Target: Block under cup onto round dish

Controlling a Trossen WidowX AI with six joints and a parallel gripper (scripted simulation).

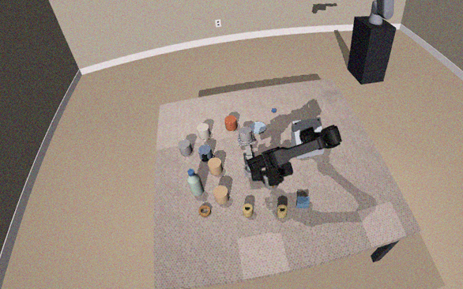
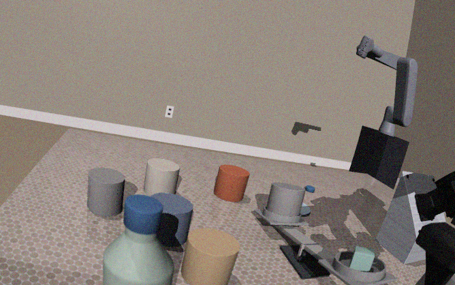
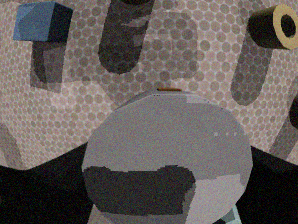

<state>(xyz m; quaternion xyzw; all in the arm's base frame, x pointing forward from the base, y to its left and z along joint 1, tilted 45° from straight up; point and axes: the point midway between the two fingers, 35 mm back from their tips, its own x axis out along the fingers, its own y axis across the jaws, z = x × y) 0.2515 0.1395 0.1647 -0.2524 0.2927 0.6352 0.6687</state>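
The round light-blue dish is 460 mm to the right of my gripper tip, 90 mm below it and 40 mm behind it. From my gripper tip the other things lie so: grey balance: 230 mm to the right, 60 mm ahead, 50 mm below; blue cup: 320 mm to the right, 270 mm ahead, 50 mm below; blue block: 130 mm behind, 110 mm to the left, 70 mm below.
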